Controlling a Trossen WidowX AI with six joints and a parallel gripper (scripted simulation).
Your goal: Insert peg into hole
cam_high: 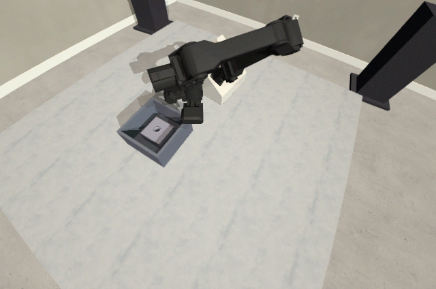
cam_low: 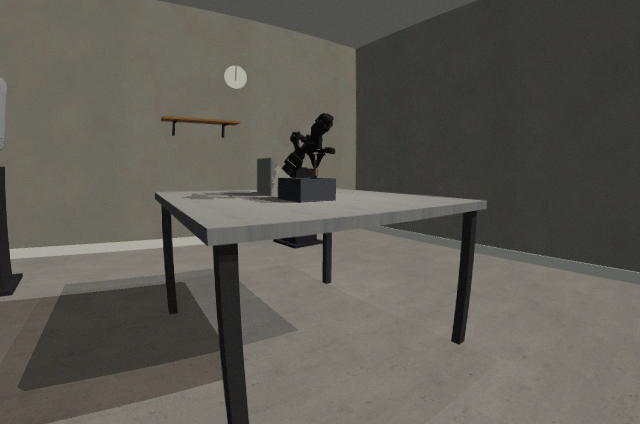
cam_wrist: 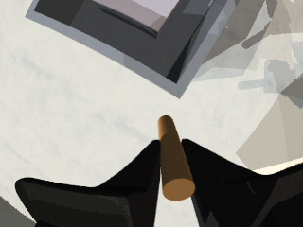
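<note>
My hand is 140 mm above the plate, 120 mm to the left of it and 90 mm short of it. From my hand the other things lie so: orange peg 40 mm below; box 150 mm below, 120 mm to the right, 90 mm ahead.
</note>
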